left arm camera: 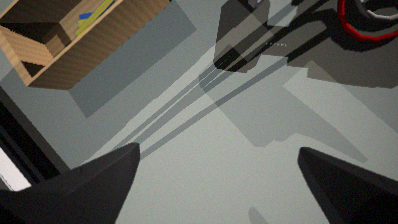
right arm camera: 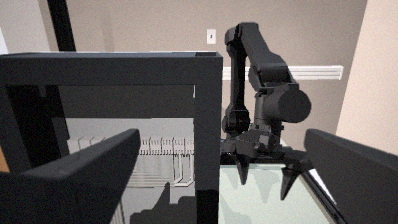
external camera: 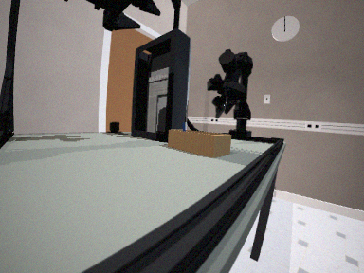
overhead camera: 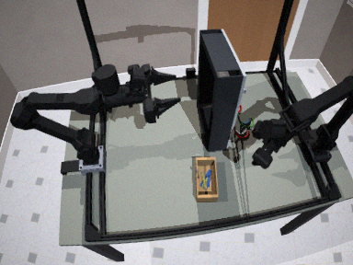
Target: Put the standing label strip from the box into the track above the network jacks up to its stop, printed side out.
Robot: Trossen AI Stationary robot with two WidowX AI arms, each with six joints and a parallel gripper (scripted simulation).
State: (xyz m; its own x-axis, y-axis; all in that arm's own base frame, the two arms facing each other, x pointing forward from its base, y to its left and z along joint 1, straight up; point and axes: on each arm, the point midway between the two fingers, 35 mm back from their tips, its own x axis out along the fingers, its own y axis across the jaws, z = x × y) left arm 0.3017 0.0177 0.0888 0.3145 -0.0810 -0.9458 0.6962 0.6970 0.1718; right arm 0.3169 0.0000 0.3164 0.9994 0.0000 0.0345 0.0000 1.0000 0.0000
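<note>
My right hand is 11 cm short of the label strip, 10 cm to the right of it and 33 cm above it. From my right hand the other things lie so: box: 13 cm ahead, 13 cm to the left, 35 cm below.
</note>
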